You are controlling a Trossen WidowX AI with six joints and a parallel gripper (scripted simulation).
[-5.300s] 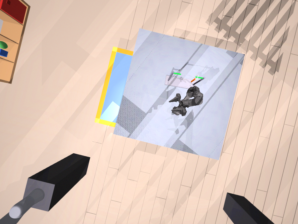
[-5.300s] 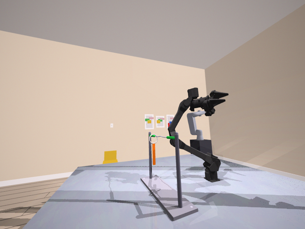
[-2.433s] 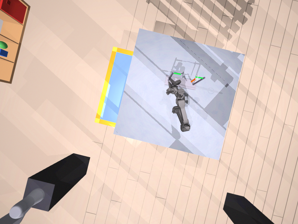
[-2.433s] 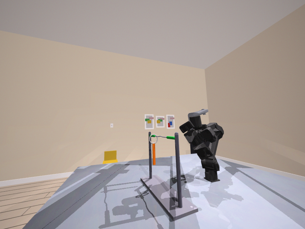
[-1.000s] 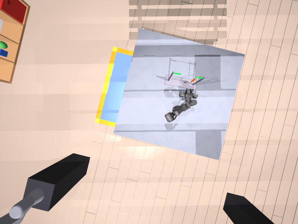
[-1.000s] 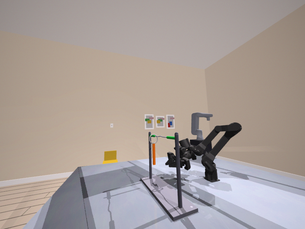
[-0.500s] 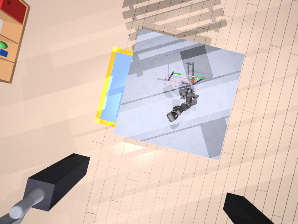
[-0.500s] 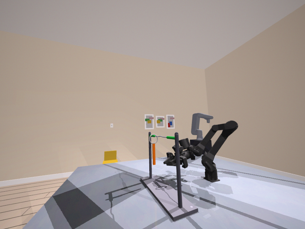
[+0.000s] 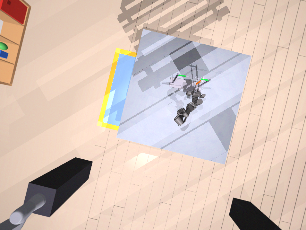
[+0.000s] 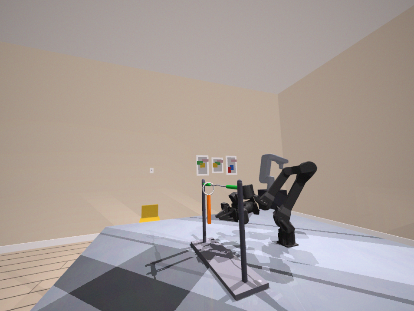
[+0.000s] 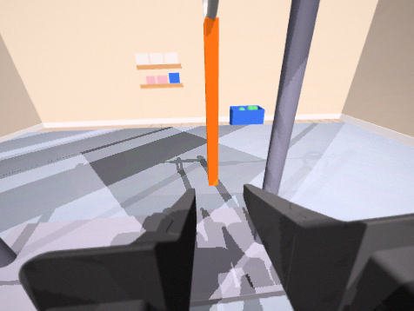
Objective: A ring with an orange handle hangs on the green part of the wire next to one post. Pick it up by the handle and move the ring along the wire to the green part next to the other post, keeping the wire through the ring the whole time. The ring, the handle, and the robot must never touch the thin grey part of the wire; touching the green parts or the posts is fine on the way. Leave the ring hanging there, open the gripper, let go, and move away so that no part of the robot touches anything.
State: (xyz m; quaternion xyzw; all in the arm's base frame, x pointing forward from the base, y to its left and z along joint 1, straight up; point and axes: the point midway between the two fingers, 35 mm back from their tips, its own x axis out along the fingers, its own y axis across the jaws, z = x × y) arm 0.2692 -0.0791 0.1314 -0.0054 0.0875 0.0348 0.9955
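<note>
The ring with orange handle lies 40 mm ahead of my gripper tip and 80 mm above it.
</note>
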